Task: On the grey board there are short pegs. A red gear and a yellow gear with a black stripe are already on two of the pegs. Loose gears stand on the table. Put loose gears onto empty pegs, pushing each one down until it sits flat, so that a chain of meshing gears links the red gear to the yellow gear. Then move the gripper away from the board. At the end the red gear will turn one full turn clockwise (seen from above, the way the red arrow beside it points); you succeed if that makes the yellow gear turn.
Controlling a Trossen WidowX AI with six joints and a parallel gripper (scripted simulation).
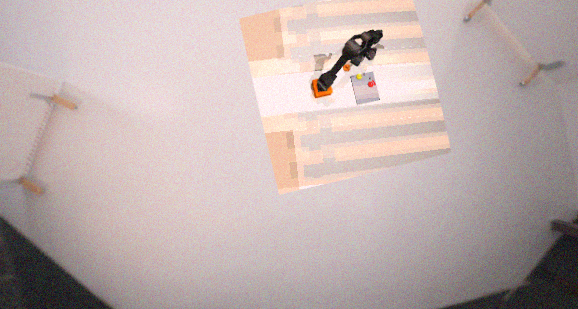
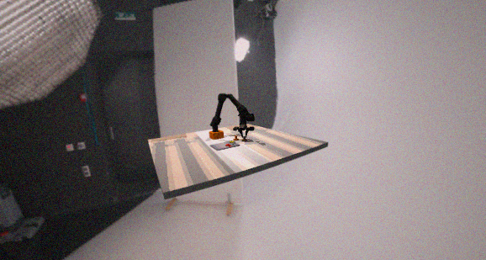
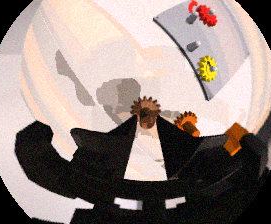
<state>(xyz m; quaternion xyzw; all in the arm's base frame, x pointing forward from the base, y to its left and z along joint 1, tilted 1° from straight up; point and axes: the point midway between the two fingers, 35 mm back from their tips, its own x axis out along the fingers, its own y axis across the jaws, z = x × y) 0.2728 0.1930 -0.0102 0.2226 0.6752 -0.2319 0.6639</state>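
Now: gripper tip 180 mm to the left of the red arrow, 110 mm short of it and 20 mm above it. From my gripper tip the other things lie so: brown gear (10 mm below); yellow gear (130 mm to the right, 10 mm below, 10 mm ahead); orange gear (70 mm behind, 50 mm to the right, 10 mm below).
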